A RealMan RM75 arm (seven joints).
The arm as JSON. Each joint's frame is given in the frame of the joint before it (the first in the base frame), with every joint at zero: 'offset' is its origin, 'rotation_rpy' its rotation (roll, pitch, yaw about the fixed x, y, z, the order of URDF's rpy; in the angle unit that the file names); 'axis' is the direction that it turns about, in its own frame. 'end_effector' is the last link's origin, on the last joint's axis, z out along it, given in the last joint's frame.
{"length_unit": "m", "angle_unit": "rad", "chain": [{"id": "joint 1", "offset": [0.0, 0.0, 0.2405], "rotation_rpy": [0.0, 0.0, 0.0], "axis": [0.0, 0.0, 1.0]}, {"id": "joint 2", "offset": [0.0, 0.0, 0.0], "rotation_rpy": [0.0, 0.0, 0.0], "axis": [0.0, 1.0, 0.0]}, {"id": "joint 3", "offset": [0.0, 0.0, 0.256], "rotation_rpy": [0.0, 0.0, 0.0], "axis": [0.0, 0.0, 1.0]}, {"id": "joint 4", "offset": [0.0, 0.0, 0.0], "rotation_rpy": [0.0, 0.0, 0.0], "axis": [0.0, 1.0, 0.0]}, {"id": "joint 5", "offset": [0.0, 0.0, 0.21], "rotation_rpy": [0.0, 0.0, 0.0], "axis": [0.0, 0.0, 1.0]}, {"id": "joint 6", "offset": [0.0, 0.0, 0.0], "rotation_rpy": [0.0, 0.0, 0.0], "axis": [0.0, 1.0, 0.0]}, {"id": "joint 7", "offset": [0.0, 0.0, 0.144], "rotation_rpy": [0.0, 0.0, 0.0], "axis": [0.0, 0.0, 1.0]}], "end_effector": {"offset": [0.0, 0.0, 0.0], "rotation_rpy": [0.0, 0.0, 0.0]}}
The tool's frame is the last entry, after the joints.
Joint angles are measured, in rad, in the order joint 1, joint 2, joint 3, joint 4, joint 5, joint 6, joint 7. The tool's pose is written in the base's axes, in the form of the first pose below.
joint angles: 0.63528, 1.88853, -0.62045, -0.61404, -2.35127, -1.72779, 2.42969
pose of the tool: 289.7 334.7 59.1; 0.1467 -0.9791 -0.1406; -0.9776 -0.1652 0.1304; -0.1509 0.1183 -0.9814
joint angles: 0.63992, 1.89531, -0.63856, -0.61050, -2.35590, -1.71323, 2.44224
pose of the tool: 289.0 335.5 53.8; 0.1413 -0.9818 -0.1273; -0.9804 -0.1566 0.1196; -0.1373 0.1079 -0.9846
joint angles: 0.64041, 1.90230, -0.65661, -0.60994, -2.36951, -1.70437, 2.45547
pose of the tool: 290.1 333.9 48.8; 0.1331 -0.9852 -0.1077; -0.9843 -0.1440 0.1015; -0.1156 0.0925 -0.9890
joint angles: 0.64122, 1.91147, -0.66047, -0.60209, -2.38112, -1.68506, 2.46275
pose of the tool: 291.7 333.4 43.1; 0.1202 -0.9880 -0.0967; -0.9866 -0.1297 0.0990; -0.1104 0.0835 -0.9904
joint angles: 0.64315, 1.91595, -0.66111, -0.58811, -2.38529, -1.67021, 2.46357
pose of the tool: 292.7 333.1 38.7; 0.1111 -0.9893 -0.0950; -0.9879 -0.1204 0.0981; -0.1084 0.0830 -0.9906
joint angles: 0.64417, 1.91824, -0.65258, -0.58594, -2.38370, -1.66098, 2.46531
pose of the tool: 292.6 334.5 38.1; 0.1048 -0.9896 -0.0987; -0.9871 -0.1155 0.1106; -0.1208 0.0859 -0.9890
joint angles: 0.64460, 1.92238, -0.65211, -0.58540, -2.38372, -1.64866, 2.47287
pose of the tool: 292.7 335.6 36.3; 0.0958 -0.9908 -0.0959; -0.9872 -0.1069 0.1185; -0.1277 0.0833 -0.9883
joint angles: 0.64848, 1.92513, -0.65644, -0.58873, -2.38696, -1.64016, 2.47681
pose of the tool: 291.9 337.4 35.3; 0.0987 -0.9913 -0.0876; -0.9867 -0.1089 0.1206; -0.1291 0.0745 -0.9888
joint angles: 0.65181, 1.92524, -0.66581, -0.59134, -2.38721, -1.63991, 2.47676
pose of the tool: 290.6 338.2 34.9; 0.1075 -0.9908 -0.0817; -0.9865 -0.1165 0.1147; -0.1231 0.0683 -0.9900
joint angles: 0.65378, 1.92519, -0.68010, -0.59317, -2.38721, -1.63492, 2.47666
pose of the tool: 290.2 338.9 34.1; 0.1163 -0.9907 -0.0710; -0.9863 -0.1236 0.1089; -0.1167 0.0574 -0.9915
